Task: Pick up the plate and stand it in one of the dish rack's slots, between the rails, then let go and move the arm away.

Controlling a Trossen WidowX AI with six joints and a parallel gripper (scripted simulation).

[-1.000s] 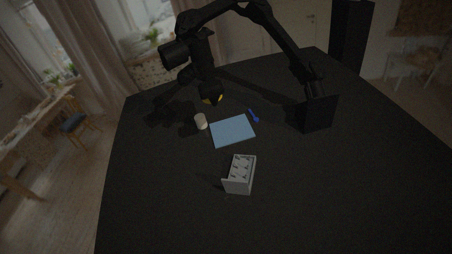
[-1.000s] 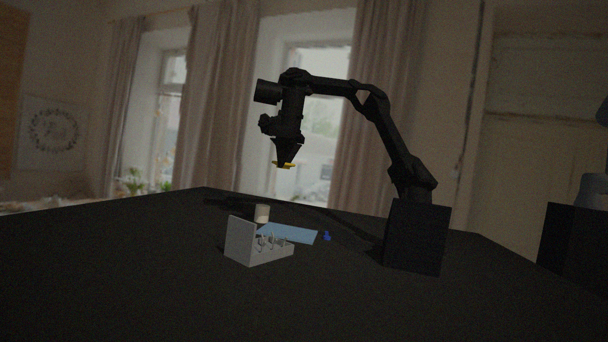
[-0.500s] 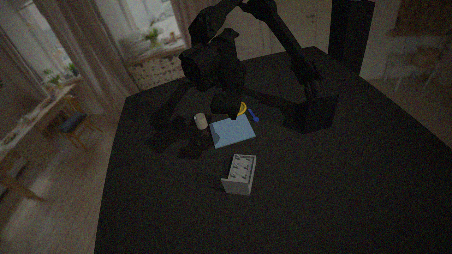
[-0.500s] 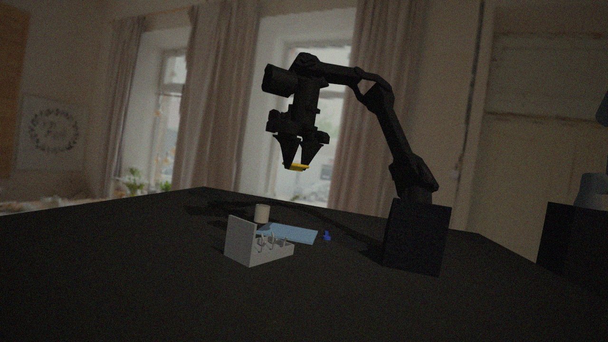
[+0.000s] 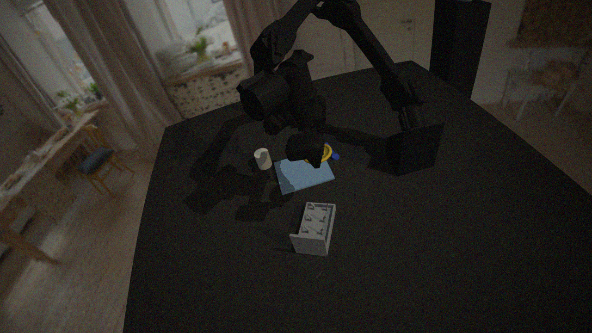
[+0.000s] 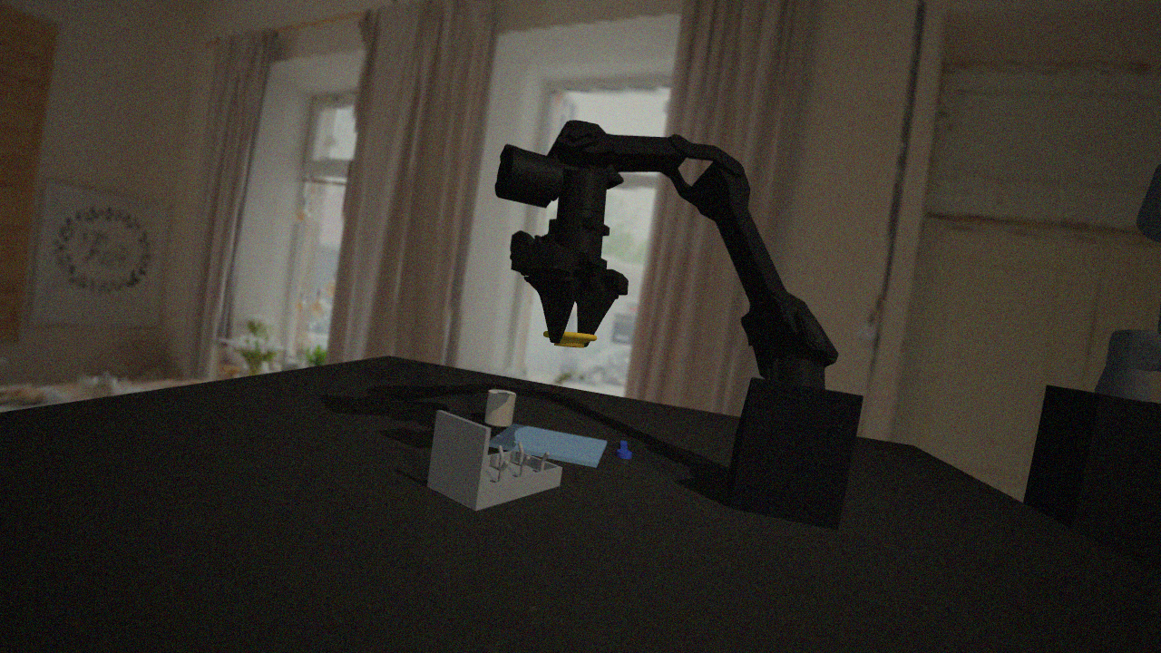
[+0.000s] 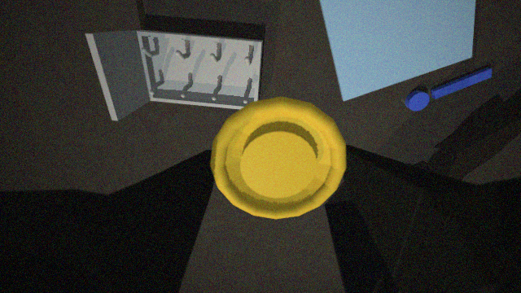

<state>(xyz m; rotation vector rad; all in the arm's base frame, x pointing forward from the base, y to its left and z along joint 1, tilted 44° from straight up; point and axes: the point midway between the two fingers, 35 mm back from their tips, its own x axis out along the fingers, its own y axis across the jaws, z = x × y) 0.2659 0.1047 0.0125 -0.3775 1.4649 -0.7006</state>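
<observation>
My gripper tip is 3 cm short of the dish rack, 8 cm to the right of it and 13 cm above it. Also, from my gripper tip: light blue mat: 4 cm ahead, 13 cm to the right, 16 cm below; then yellow plate: 1 cm above; then blue spoon: 5 cm behind, 17 cm to the right, 15 cm below.
</observation>
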